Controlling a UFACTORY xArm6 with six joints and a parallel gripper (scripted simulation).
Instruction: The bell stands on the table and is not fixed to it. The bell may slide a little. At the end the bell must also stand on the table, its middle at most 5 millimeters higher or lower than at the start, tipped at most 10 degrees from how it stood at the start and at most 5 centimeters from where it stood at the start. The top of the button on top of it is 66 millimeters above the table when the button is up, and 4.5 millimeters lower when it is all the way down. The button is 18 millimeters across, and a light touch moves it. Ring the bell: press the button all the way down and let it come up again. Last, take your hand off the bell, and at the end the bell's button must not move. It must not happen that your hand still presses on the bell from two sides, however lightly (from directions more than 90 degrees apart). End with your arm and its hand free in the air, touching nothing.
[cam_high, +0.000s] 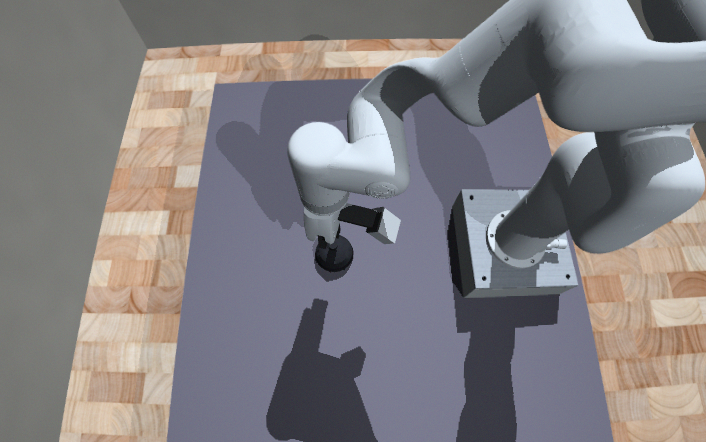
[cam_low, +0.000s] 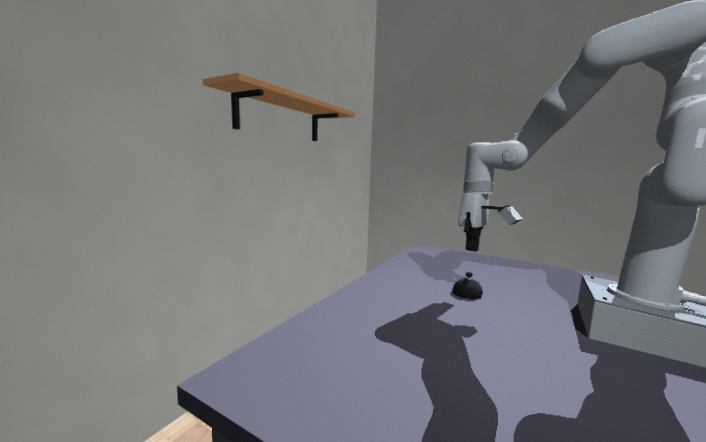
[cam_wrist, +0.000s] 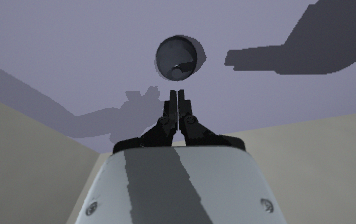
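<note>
Right now my hand is 100 mm above the bell button. Also, from my hand: bell: 120 mm below.
</note>
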